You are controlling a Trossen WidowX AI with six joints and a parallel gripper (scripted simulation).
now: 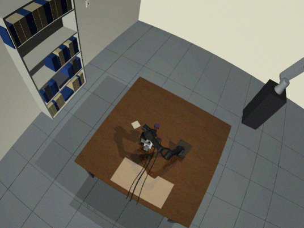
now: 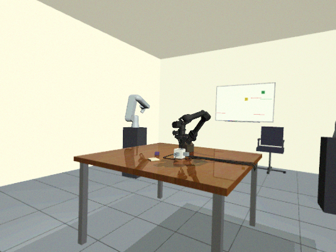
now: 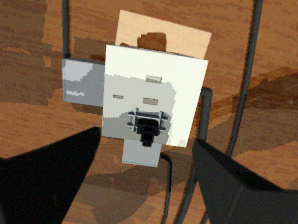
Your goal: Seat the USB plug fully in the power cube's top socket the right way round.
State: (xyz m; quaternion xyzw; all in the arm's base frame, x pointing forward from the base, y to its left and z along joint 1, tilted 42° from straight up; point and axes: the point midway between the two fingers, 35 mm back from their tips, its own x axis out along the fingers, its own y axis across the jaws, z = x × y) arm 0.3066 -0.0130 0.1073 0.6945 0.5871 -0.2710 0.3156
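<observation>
My gripper tip is 20 mm above the USB plug. Round my gripper tip: purple block 250 mm to the right, 90 mm below; then note pad 210 mm ahead, 160 mm to the right, 100 mm below.
</observation>
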